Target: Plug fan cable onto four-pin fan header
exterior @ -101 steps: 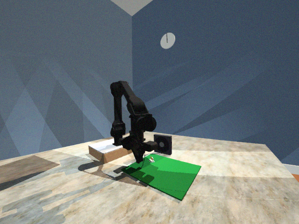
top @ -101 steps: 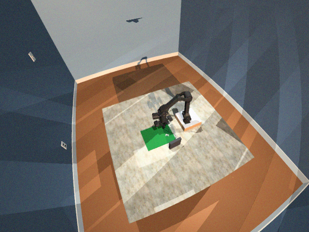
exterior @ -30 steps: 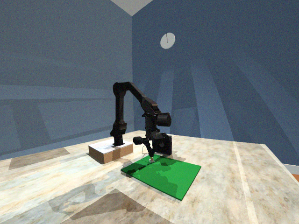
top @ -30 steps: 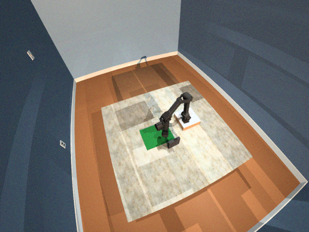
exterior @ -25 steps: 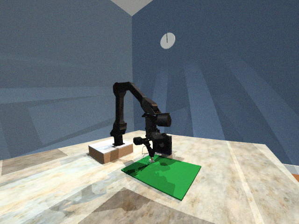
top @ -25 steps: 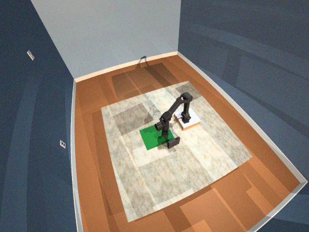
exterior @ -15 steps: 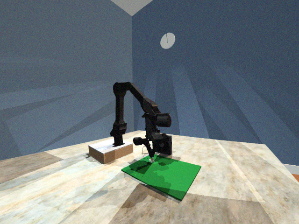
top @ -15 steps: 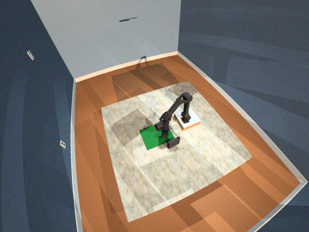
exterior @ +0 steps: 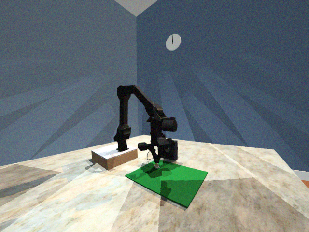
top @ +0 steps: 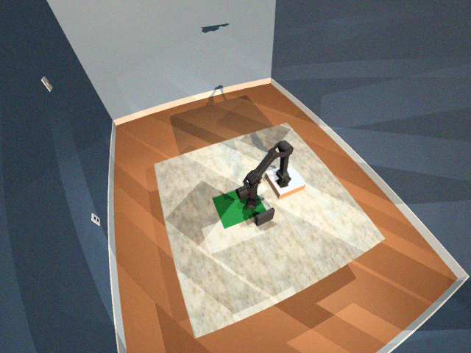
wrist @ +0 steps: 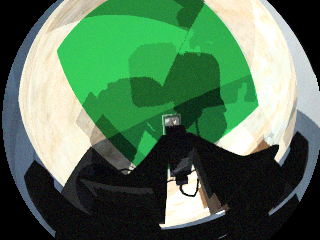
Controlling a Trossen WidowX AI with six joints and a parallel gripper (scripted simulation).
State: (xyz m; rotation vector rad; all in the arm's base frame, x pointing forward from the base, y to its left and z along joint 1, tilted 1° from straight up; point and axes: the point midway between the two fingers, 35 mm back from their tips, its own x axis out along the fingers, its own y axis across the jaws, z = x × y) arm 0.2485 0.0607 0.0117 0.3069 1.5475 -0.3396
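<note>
My gripper tip is now 40 mm above the white four-pin header and 10 mm past it. Also, from my gripper tip: black fan (130 mm to the left, 40 mm behind, 20 mm above); then dark plug (10 mm behind, 10 mm above); then green board (80 mm ahead, 60 mm below, 20 mm to the right).
</note>
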